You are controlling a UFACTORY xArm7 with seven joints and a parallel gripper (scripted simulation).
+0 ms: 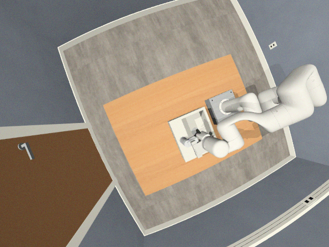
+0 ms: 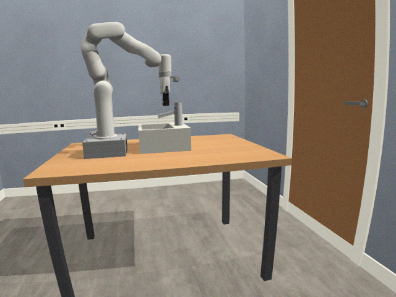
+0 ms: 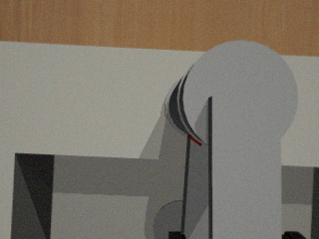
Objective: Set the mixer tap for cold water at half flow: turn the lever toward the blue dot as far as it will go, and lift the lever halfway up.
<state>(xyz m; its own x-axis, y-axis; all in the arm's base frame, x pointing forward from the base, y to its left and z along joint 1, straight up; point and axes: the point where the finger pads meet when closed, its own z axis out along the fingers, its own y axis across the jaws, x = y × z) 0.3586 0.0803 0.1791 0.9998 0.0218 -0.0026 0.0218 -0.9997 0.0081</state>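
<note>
Right now the lever is 3 cm ahead of my hand. From my hand the other things lie so: white sink block 4 cm behind, 23 cm below.
</note>
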